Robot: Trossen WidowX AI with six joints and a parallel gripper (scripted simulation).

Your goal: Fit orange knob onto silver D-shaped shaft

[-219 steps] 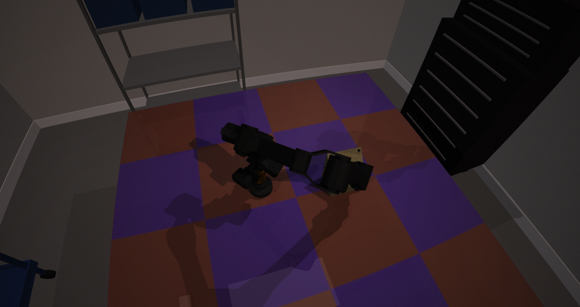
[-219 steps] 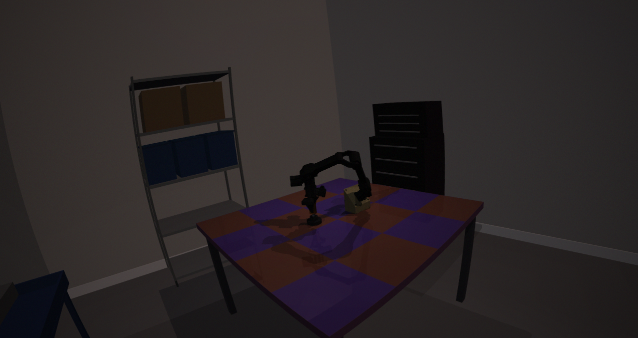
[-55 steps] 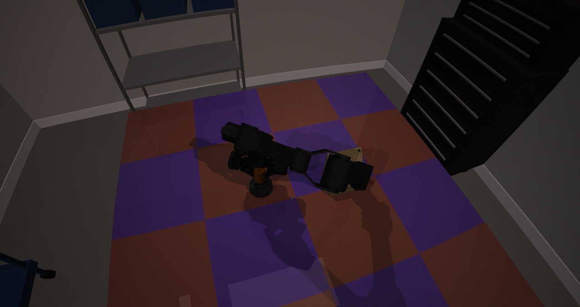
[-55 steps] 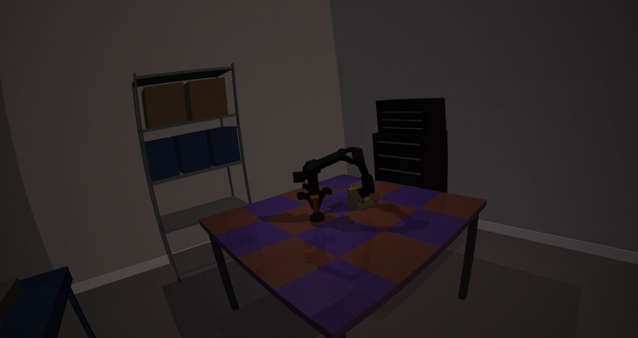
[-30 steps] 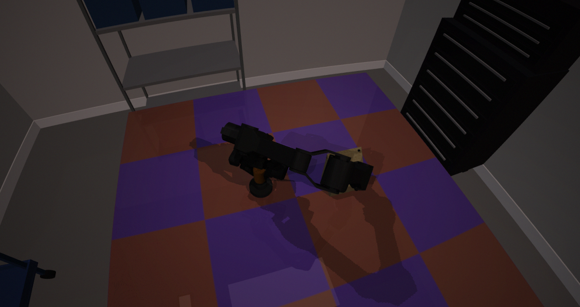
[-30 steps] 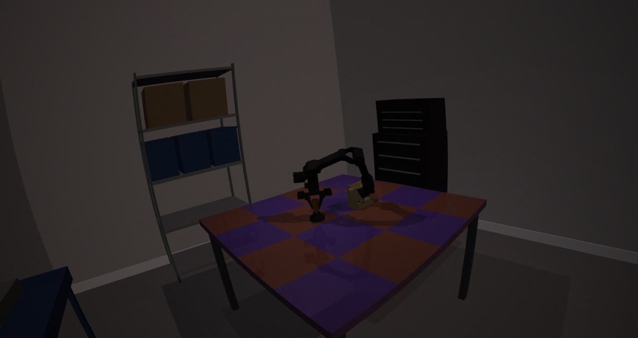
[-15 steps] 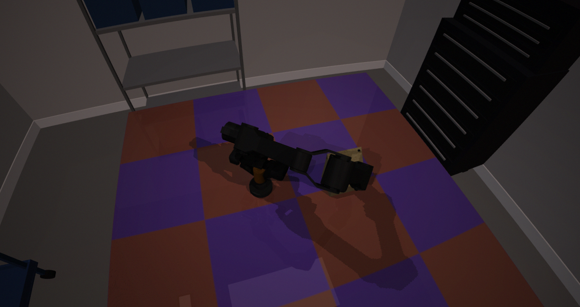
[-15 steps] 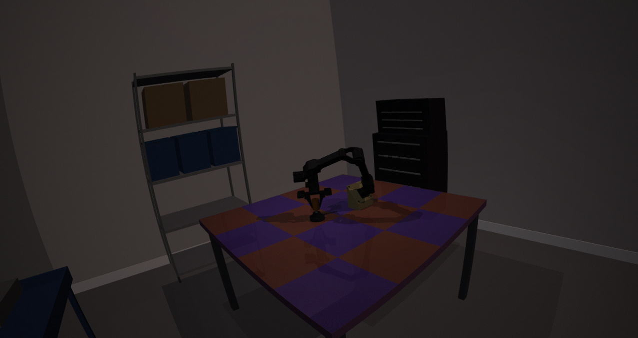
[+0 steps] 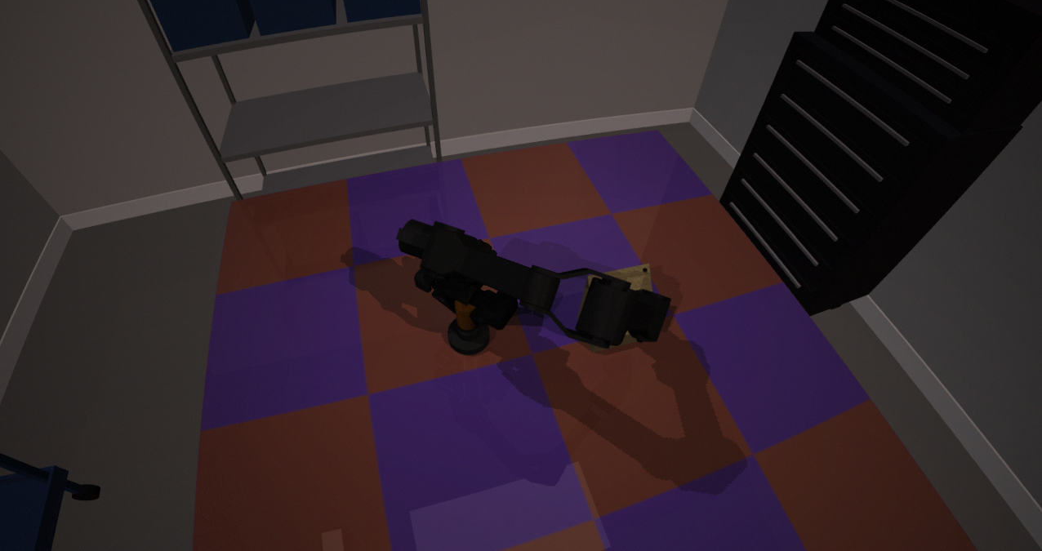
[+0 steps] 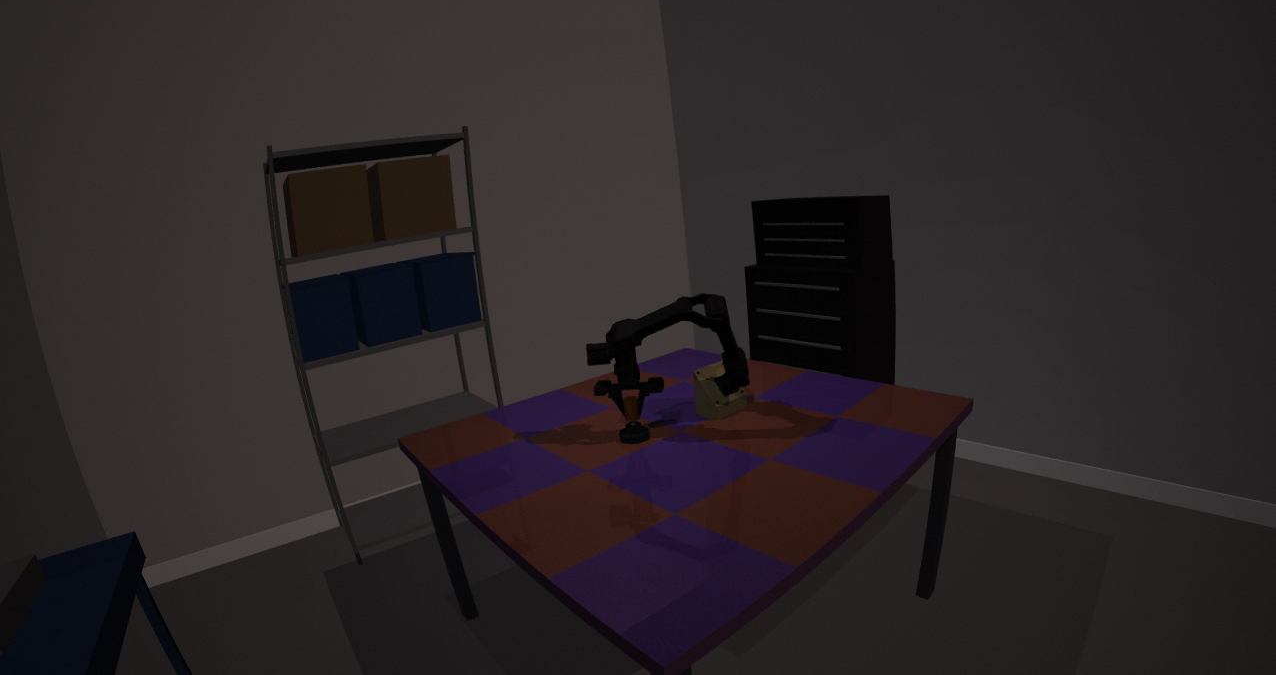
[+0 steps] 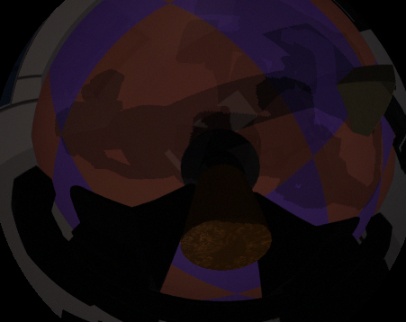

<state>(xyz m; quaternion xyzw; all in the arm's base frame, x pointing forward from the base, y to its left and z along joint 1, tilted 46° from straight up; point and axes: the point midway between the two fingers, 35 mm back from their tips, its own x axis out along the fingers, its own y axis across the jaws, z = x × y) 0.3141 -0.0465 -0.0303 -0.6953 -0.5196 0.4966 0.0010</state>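
The orange knob is 30 mm above my gripper tip. The rest, counted from my gripper tip: dark round pedestal: 40 mm below.
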